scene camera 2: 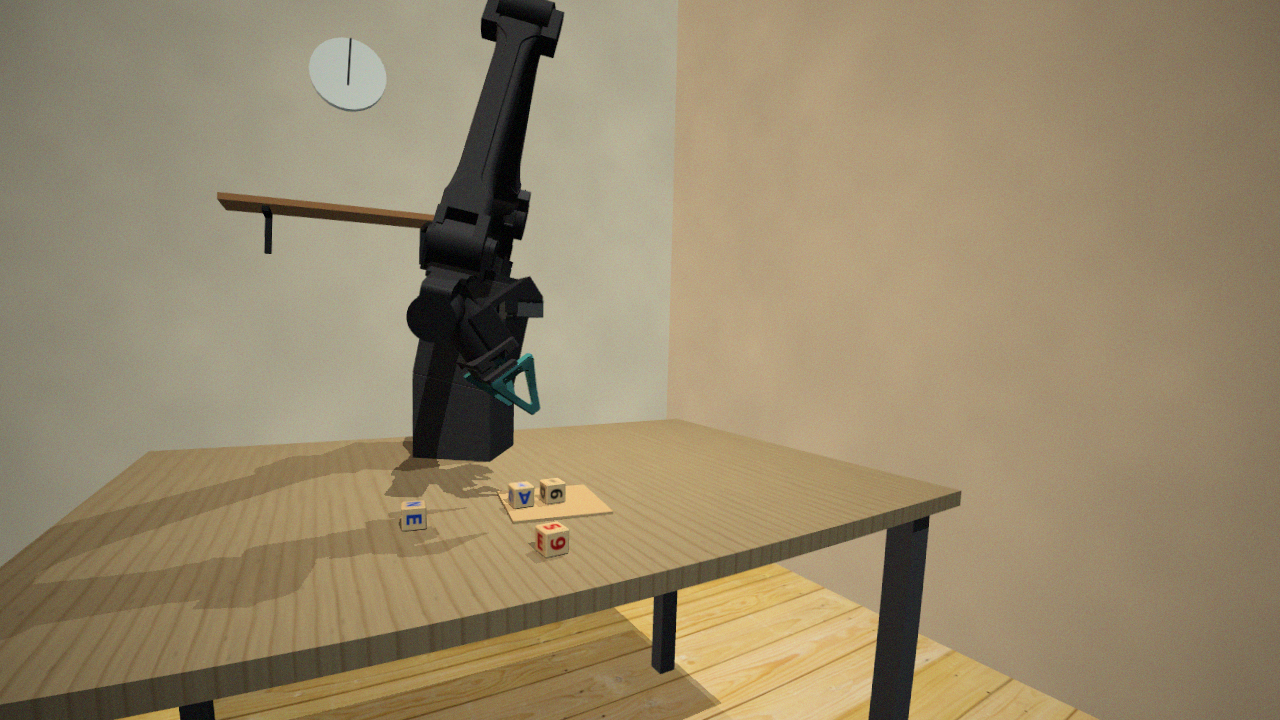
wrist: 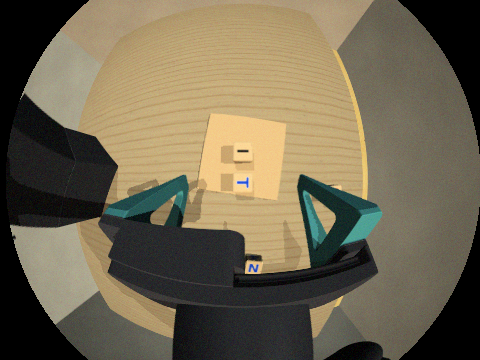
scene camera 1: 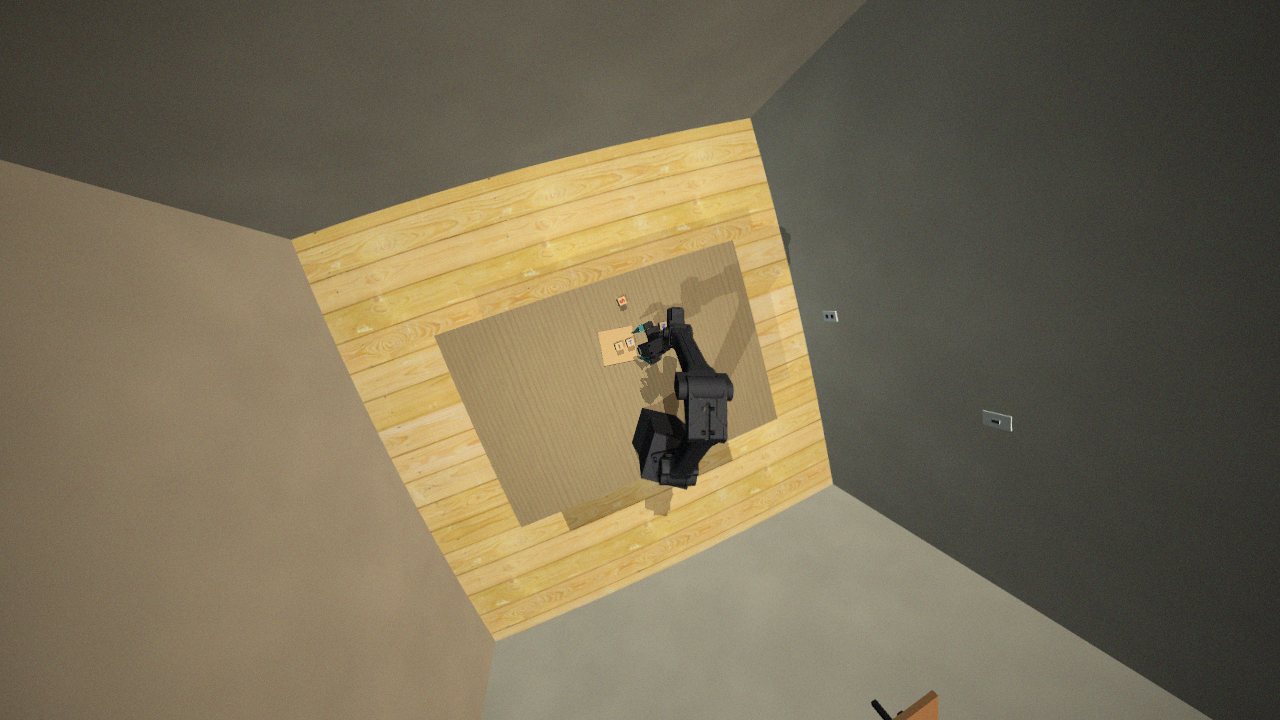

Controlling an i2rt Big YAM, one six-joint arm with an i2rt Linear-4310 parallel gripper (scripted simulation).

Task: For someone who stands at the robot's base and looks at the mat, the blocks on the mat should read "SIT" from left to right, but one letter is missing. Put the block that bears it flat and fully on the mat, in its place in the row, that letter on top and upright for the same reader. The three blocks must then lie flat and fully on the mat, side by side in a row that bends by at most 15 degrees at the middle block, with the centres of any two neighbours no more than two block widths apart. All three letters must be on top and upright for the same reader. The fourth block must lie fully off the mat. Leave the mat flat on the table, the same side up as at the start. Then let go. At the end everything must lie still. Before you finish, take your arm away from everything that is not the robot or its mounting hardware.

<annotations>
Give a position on a tan mat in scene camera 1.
607, 338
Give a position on a tan mat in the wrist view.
268, 137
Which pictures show the tan mat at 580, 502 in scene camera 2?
Scene camera 2, the wrist view and scene camera 1: all of them.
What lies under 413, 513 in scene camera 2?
A block.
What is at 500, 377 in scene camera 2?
The gripper.
</annotations>
